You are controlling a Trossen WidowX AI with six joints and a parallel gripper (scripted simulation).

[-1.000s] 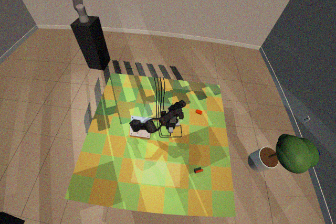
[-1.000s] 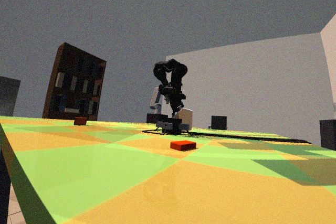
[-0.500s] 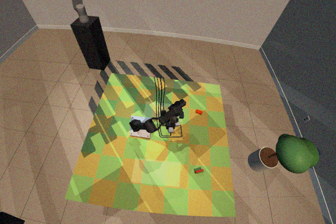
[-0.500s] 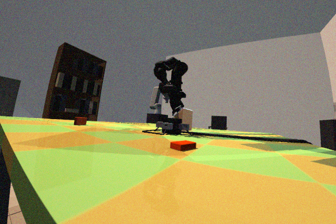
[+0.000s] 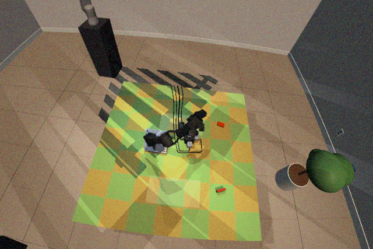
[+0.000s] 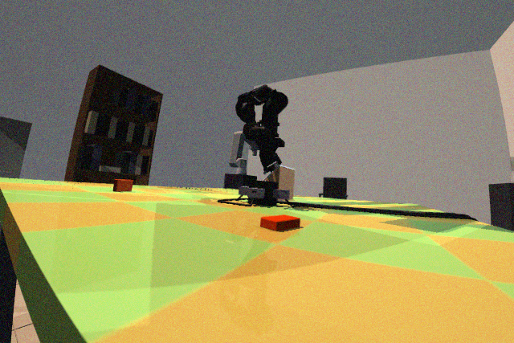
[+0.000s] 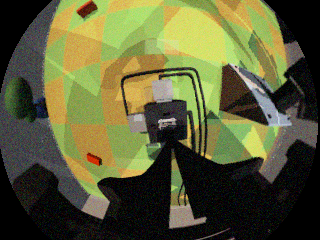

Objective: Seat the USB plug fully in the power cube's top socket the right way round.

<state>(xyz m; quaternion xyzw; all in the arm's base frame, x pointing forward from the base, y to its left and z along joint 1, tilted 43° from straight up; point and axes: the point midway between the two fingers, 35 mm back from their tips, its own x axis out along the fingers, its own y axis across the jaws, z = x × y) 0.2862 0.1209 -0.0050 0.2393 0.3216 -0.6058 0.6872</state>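
The USB plug is 20 mm below my gripper tip.
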